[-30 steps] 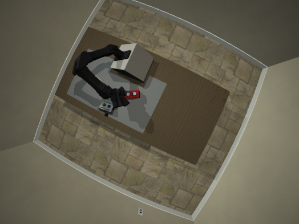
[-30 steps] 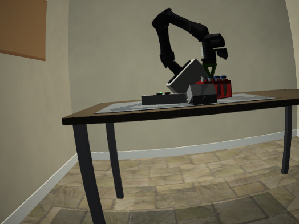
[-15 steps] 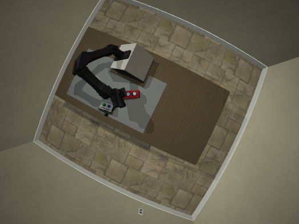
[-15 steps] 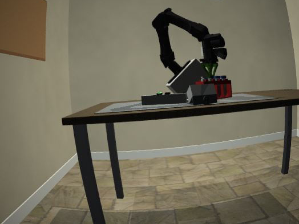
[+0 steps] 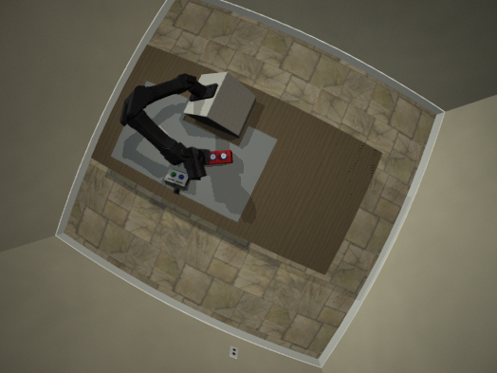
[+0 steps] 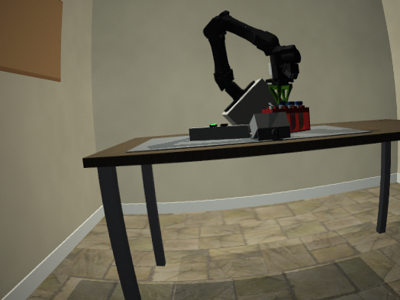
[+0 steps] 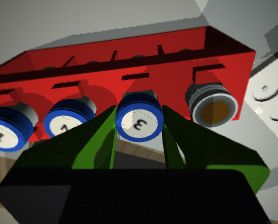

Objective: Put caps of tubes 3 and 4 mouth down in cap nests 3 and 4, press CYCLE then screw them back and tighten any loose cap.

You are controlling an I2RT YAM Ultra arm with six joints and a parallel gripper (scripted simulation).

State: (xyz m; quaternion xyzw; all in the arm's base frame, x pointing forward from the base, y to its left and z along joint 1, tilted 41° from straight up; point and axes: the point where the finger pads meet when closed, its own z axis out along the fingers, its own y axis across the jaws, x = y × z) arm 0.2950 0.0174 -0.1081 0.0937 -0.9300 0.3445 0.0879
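Right now my hand is right at the cap 3. The rest, counted from my hand: blue key: 130 mm ahead, 100 mm to the right, 50 mm below; cap 1: 100 mm to the left, 40 mm behind, 10 mm below; cap 2: 50 mm to the left, 20 mm behind, 10 mm below.
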